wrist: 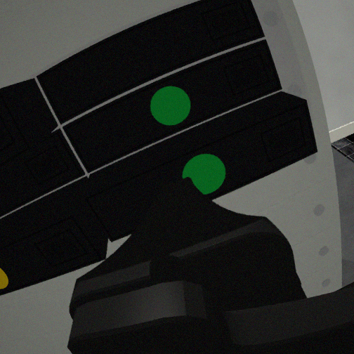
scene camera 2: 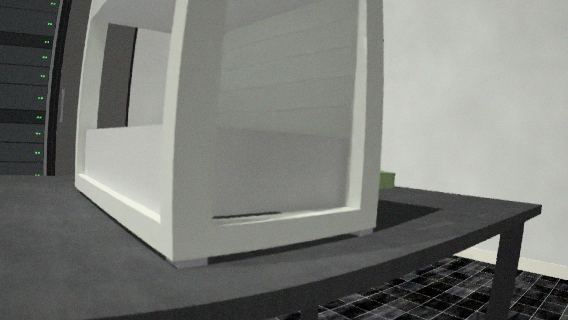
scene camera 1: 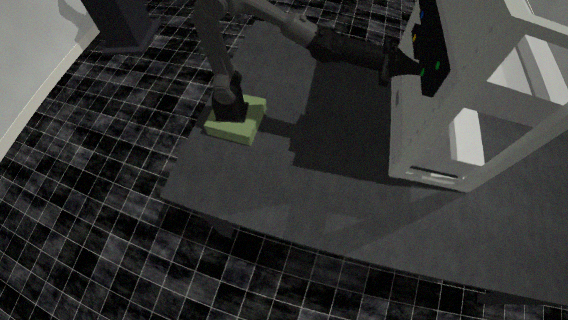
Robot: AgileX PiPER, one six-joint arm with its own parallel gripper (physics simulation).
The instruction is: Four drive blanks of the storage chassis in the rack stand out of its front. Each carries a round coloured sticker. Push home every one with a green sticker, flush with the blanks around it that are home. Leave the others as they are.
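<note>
My gripper [scene camera 1: 419, 70] [wrist: 182, 199] is shut, its tip against the lower green-stickered blank [scene camera 1: 429, 84] [wrist: 240, 165] and covering part of its sticker. That blank stands out; its upper side shows in the wrist view. Its front looks slightly further in than that of the yellow-stickered blank [wrist: 55, 250] to its left, which also stands out. The upper green-stickered blank [wrist: 115, 131] looks level with the plain blank [wrist: 150, 55] above it. A yellow sticker [scene camera 1: 414, 37] and a blue sticker [scene camera 1: 421, 15] show in the first scene view. How far the blue-stickered blank stands out is unclear.
The pale rack [scene camera 1: 400, 150] [scene camera 2: 192, 150] stands on the dark table [scene camera 1: 225, 190] [scene camera 2: 240, 280]. The arm's base sits on a light green block [scene camera 1: 230, 132], which shows partly behind the rack in the second scene view [scene camera 2: 387, 180]. A dark cabinet [scene camera 1: 122, 25] stands beyond the table.
</note>
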